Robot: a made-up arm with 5 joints.
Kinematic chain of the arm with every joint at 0, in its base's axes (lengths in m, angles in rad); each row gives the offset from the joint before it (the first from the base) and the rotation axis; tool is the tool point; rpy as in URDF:
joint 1: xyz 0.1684 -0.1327 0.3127 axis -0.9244 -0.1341 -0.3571
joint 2: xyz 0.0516 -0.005 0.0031 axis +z
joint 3: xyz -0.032 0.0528 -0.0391 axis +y
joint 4: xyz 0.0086 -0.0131 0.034 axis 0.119 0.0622 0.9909
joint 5: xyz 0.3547 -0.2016 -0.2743 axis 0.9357 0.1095 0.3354
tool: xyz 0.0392 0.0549 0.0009 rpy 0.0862 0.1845 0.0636
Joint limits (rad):
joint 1: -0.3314..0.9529
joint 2: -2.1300..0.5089
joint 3: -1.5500..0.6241
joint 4: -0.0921..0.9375
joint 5: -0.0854..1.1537
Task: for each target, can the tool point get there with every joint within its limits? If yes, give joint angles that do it. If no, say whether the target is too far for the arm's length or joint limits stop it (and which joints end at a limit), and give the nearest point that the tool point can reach.
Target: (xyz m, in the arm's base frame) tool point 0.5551 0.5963 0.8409
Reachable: no: too far | nearest point 0.3871 0.2361 0.5657 | short by 0.483 m
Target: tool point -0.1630 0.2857 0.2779
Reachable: no: joint limits stop it (at a limit: joint 1, joint 2, joint 3, joint 4, joint 5) | nearest point -0.0005 0.1320 0.5200 | short by 0.330 m
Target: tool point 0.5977 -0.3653 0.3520
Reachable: yes | joints 0.3775 -0.5865 -0.4440 0.4774 0.8527
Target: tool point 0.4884 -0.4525 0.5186
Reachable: yes | joints 0.2519 -1.2404 -0.9111 0.6680 0.1486
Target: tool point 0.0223 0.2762 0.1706
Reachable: no: joint limits stop it (at a limit: joint 1, joint 2, joint 4) | nearest point 0.1219 0.2662 0.0061 | short by 0.193 m
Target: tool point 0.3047 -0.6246 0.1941
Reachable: yes | joints 0.7698 -1.4317 0.3688 0.5380 0.1655
